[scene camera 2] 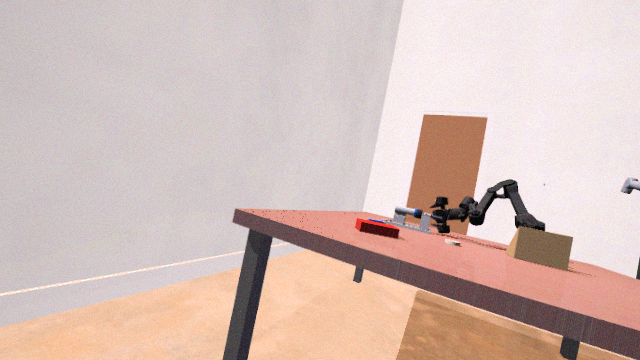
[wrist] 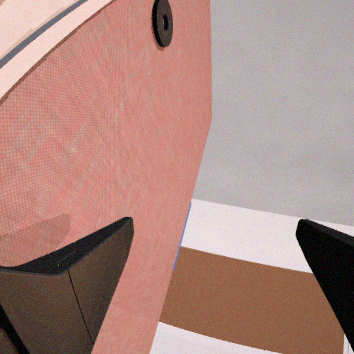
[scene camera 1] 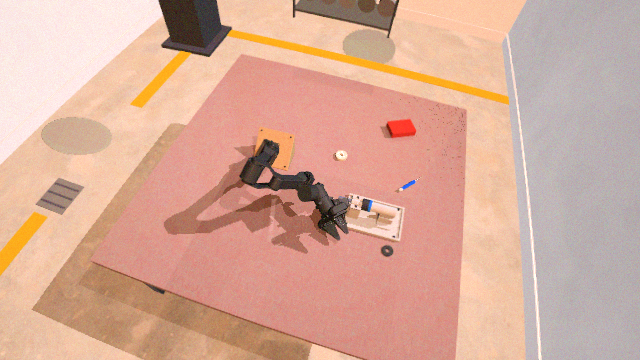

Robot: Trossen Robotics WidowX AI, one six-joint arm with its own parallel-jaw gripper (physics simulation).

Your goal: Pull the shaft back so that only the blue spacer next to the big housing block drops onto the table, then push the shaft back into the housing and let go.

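Frame: origin at the arm's base, x right, y ahead, z up, level; metres.
Seen in the pictures: gripper, between the fingertips: point(wrist: 215, 226) point(scene camera 1: 343, 237); arm's base, origin of its link: point(scene camera 2: 539, 246) point(scene camera 1: 271, 149).
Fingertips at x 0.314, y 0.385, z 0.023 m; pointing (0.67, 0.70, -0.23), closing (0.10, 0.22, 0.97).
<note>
Pixels of each thing's middle, then the offset from my fingertips to it.
- black washer, middle of its body: point(wrist: 163, 22) point(scene camera 1: 387, 250) dx -0.029, dy +0.174, dz -0.077 m
- cream ring, middle of its body: point(scene camera 2: 452, 242) point(scene camera 1: 341, 155) dx -0.414, dy -0.094, dz -0.074 m
- red block, middle of its body: point(scene camera 2: 376, 228) point(scene camera 1: 401, 128) dx -0.663, dy +0.146, dz -0.065 m
- blue pen-like tool, middle of its body: point(scene camera 1: 411, 183) dx -0.361, dy +0.229, dz -0.073 m
The fixture's pale base point(scene camera 1: 402, 226) lies beyond the gripper, and its edge point(wrist: 55, 47) crosses the wrist view's upper left. A pale thick cylinder point(scene camera 1: 384, 209) point(scene camera 2: 404, 211) lies along supports above the base. A blue ring point(scene camera 1: 370, 205) point(scene camera 2: 417, 212) sits at the cylinder's near end, beside a dark section. I cannot clearly tell the shaft from the housing. My gripper point(scene camera 1: 342, 235) point(scene camera 2: 436, 217) point(wrist: 215, 226) is open and empty, fingers wide apart, beside the fixture's arm-side end. The arm partly hides that end.
A black washer point(scene camera 1: 387, 251) point(wrist: 163, 23) lies beside the base. A cream ring point(scene camera 1: 341, 155) point(scene camera 2: 452, 242), a red block point(scene camera 1: 401, 128) point(scene camera 2: 377, 228) and a blue pen-like tool point(scene camera 1: 408, 185) lie on the table. The arm stands on an orange-tan block point(scene camera 1: 285, 147) point(scene camera 2: 542, 248).
</note>
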